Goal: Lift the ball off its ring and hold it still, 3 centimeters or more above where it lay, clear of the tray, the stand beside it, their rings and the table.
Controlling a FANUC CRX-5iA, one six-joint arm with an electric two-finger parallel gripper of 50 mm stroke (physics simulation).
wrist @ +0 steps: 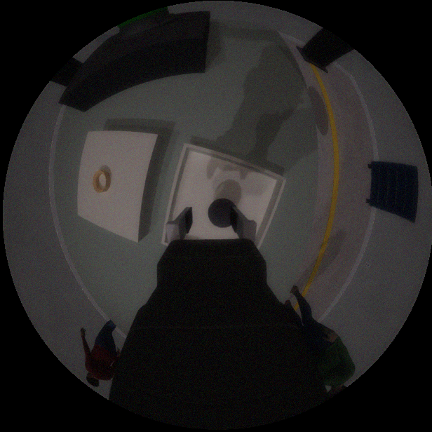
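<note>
A dark ball (220,212) lies in the white square tray (179,172); its ring does not show beneath it. My gripper (210,214) is open, with nothing held. The ball shows between the fingertips, off centre, close to the right finger, which overlaps its right edge in the view. A wider gap shows between the ball and the left finger. How high the fingertips are over the ball is hard to tell. The white stand (120,165) is to the left of the tray and bears a tan ring (102,181) with no ball in it.
The tray's raised walls surround the ball. A large black block (145,55) stands at the upper left. Shadows fall on the grey-green table (200,110). Beyond it are a yellow floor line (335,165), a blue slatted object (394,190) at the right and two human figures near the bottom.
</note>
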